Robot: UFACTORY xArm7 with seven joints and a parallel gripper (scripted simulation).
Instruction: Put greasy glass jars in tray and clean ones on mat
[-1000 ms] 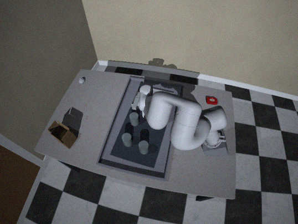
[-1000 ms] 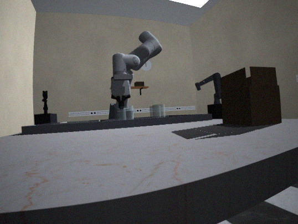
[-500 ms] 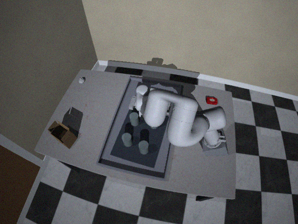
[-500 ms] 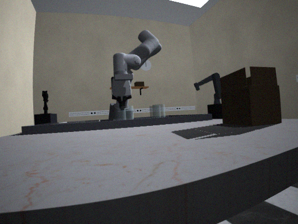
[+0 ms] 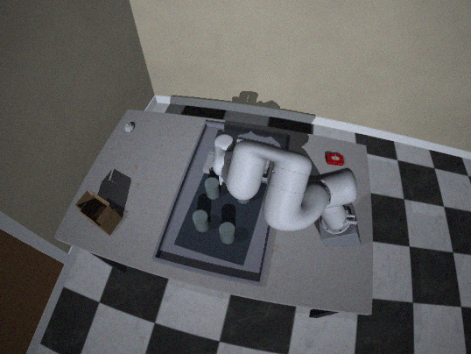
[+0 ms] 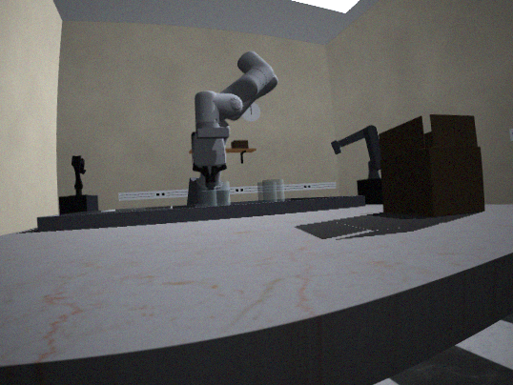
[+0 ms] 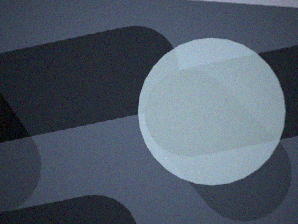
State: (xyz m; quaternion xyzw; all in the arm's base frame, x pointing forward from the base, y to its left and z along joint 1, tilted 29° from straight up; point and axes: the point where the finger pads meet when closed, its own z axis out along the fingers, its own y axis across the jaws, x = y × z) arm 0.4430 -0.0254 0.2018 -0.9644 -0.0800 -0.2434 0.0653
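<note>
The dark drying mat is 10 cm to the left of my hand, 9 cm below it and 2 cm behind it. From my hand the other things lie so: light grey tray: 22 cm to the right, 9 cm below, 3 cm ahead; red object: 43 cm to the right, 42 cm behind, 8 cm below; cardboard box: 48 cm ahead, 38 cm to the left, 3 cm below.
</note>
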